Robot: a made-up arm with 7 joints.
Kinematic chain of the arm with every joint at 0, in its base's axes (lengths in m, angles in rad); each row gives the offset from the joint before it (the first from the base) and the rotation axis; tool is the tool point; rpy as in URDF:
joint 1: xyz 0 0 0.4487 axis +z
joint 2: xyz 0 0 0 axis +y
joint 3: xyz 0 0 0.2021 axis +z
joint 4: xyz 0.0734 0 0 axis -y
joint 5: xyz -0.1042 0 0.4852 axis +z
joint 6: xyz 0 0 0 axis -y
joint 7: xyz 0.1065 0 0 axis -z
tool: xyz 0 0 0 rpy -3.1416 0 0
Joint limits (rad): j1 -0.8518..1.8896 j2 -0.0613..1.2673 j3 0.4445..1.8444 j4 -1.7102..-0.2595 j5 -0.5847..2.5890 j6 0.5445..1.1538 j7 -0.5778..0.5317
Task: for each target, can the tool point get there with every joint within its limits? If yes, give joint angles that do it. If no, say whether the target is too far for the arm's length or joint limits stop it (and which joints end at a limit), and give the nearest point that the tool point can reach.
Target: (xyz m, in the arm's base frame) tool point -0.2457 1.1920 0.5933
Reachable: no: too far | nearest point -0.1633 0.7924 0.5448 | short by 0.411 m
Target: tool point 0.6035 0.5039 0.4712
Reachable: yes | joints 0.2154 0.9178 0.6605 -1.1400 2.2645 1.0886 -0.0383
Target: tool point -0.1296 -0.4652 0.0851
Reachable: no: joint limits stop it (at a limit: joint 1, joint 2, joint 3, joint 4, joint 6) | nearest point -0.4801 -0.3870 0.5871 | short by 0.617 m
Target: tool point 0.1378 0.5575 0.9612
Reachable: yes | joints 0.4928 0.1728 0.9537 -0.9569 0.1541 0.9917 -0.0172
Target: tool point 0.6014 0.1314 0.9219
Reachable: yes | joints -0.2868 0.9181 1.5744 -0.4863 0.6572 0.7611 0.2224
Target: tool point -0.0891 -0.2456 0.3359
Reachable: no: joint limits stop it (at a limit: joint 1, joint 2, joint 3, joint 4, joint 6) | nearest point -0.4849 -0.3786 0.5832 | short by 0.485 m
